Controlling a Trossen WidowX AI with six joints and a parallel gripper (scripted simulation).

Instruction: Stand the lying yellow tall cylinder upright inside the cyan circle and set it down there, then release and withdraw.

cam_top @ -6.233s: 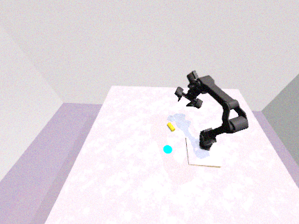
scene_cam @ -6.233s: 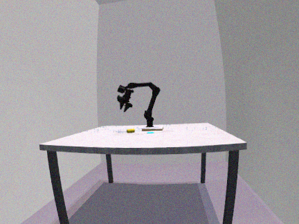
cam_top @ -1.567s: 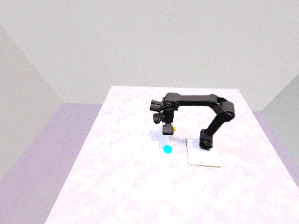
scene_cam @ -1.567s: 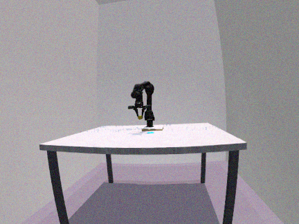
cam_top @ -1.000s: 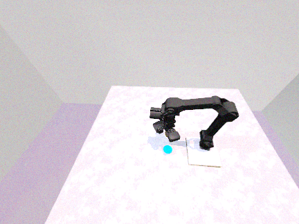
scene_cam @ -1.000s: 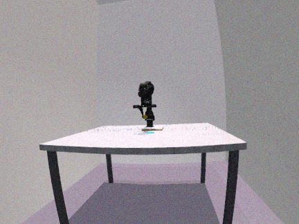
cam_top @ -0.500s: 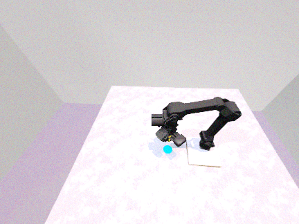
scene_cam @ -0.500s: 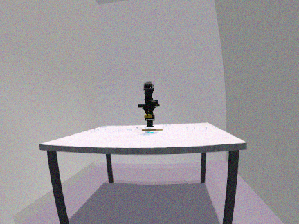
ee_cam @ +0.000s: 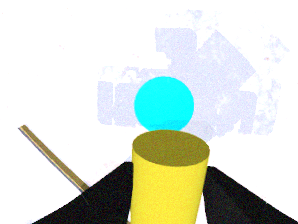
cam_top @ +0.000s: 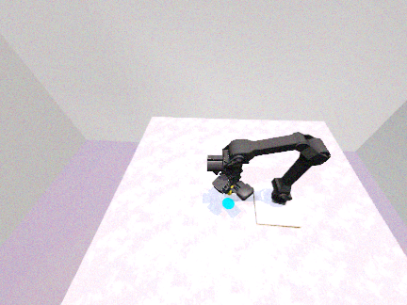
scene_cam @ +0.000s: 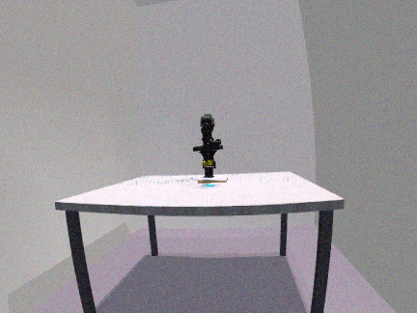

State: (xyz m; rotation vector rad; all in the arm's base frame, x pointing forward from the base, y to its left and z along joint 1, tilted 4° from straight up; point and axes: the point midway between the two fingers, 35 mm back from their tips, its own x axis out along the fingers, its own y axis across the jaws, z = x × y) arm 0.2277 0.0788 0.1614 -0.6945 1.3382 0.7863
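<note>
Now: gripper tip 140 mm above the cyan circle. Also, from my gripper tip: yellow tall cylinder (20 mm to the right, 10 mm behind).
</note>
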